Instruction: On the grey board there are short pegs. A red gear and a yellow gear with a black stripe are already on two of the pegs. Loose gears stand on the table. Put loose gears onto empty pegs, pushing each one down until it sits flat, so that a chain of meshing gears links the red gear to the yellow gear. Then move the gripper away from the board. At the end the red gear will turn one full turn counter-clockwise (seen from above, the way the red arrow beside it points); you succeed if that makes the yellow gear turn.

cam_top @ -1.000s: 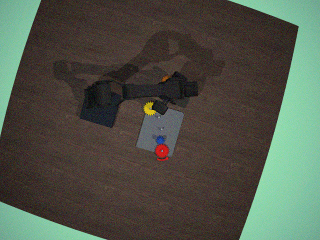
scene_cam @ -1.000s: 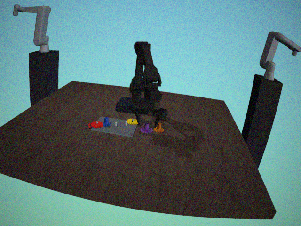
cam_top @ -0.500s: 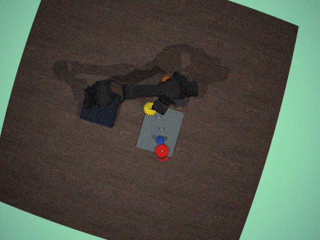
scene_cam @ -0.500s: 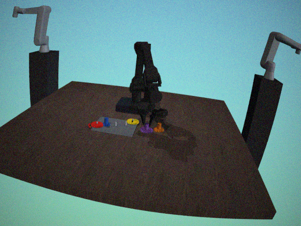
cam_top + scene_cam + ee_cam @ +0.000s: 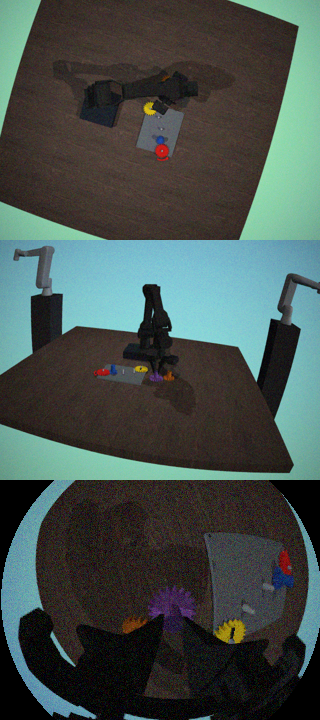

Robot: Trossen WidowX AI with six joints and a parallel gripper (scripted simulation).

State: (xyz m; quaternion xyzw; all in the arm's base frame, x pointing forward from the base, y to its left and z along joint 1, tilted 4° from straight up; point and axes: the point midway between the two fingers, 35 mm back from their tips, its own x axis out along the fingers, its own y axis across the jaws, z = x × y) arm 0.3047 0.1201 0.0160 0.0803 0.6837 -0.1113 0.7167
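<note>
My gripper tip is 21 cm to the left of the blue gear, 3 cm short of it and 1 cm above it. The rest, counted from my gripper tip: yellow gear 9 cm to the right, 6 cm behind, 1 cm below; then purple gear 1 cm below; then orange gear 6 cm to the left, 3 cm behind, 1 cm below.
</note>
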